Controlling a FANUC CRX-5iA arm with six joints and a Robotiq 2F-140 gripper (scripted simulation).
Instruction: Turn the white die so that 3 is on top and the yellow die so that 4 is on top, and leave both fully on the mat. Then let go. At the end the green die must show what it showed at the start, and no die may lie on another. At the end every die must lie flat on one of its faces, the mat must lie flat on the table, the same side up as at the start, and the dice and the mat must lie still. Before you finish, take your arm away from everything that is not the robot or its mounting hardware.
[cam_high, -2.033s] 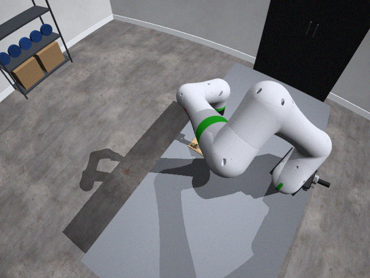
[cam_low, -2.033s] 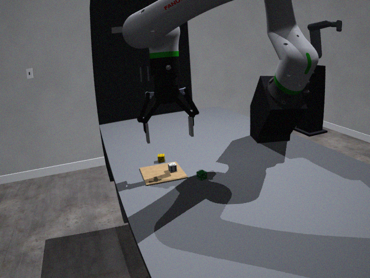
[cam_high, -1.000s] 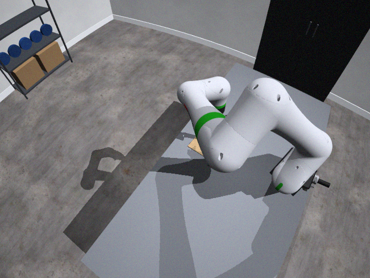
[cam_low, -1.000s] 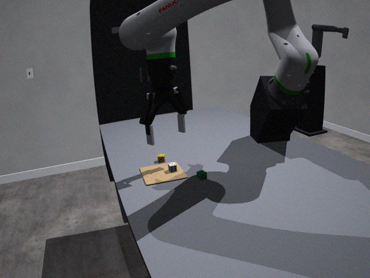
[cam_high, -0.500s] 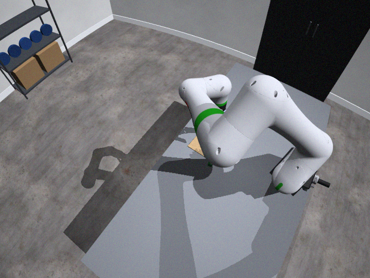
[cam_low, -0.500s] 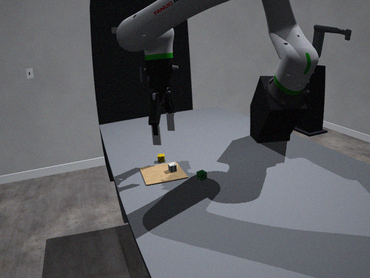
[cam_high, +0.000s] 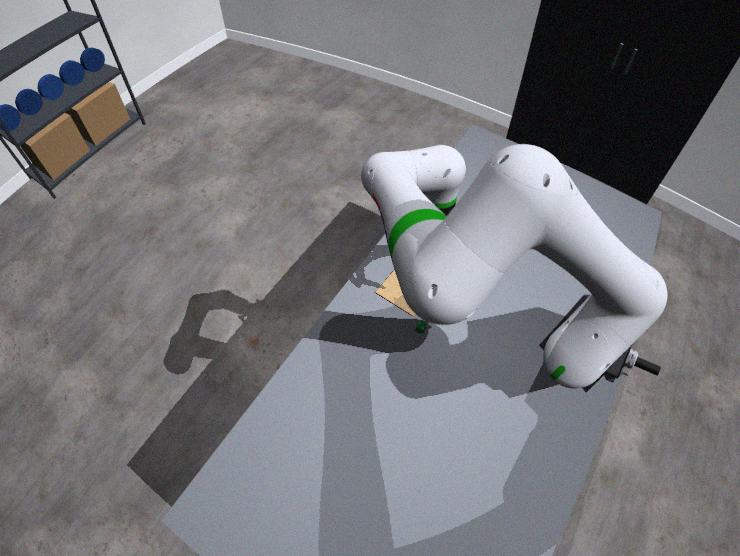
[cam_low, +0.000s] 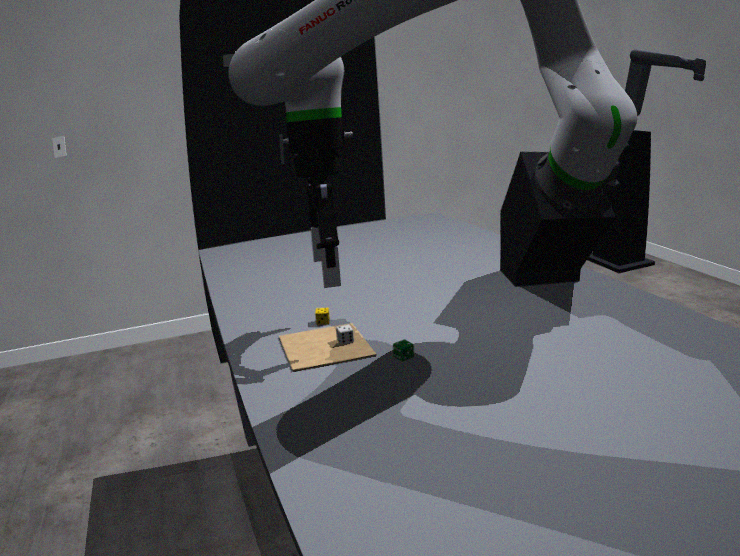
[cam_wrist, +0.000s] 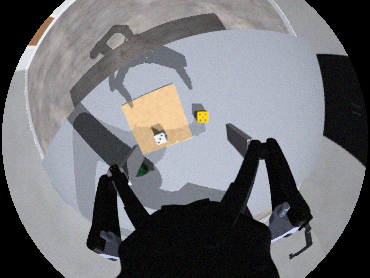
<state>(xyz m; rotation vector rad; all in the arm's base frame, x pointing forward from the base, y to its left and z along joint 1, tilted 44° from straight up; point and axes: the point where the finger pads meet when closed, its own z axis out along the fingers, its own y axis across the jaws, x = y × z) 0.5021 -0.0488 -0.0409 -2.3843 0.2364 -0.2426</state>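
The yellow die lies 50 mm to the right of my hand and 110 mm below it. From my hand the other things lie so: white die: 10 mm behind, 60 mm to the left, 110 mm below; then tan mat: 30 mm ahead, 50 mm to the left, 120 mm below; then green die: 80 mm behind, 150 mm to the left, 110 mm below.
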